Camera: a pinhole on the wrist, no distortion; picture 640 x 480 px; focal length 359.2 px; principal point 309.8 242.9 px. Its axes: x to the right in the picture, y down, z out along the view. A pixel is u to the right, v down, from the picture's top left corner.
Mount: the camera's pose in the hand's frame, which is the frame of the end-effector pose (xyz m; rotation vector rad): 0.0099 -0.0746 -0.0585 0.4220 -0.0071 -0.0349
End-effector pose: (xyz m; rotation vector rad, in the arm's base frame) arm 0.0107 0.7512 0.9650 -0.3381 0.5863 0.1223
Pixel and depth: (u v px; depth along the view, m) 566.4 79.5 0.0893
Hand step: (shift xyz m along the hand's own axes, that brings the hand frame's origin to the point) 0.0711 -0.1504 0.0063
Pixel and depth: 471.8 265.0 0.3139
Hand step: 0.1476 -0.1905 0.2357
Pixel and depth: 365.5 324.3 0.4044
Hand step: 0.0698 -0.1588 0.3479
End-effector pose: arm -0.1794 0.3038 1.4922 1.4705 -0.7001 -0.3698
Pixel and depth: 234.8 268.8 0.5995
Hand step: -0.1223 -0.2762 0.5061
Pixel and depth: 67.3 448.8 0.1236
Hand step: -0.0729 -0.0577 0.0833
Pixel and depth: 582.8 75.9 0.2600
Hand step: 0.1998 -0.2982 0.1291
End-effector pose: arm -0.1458 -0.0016 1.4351 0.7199 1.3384 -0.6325
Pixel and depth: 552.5 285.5 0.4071
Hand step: 0.2806 -0.2070 0.3326
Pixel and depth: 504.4 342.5 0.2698
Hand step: 0.1546 -0.1220 0.2182
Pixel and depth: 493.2 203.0 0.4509
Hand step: 0.2320 -0.3130 0.3322
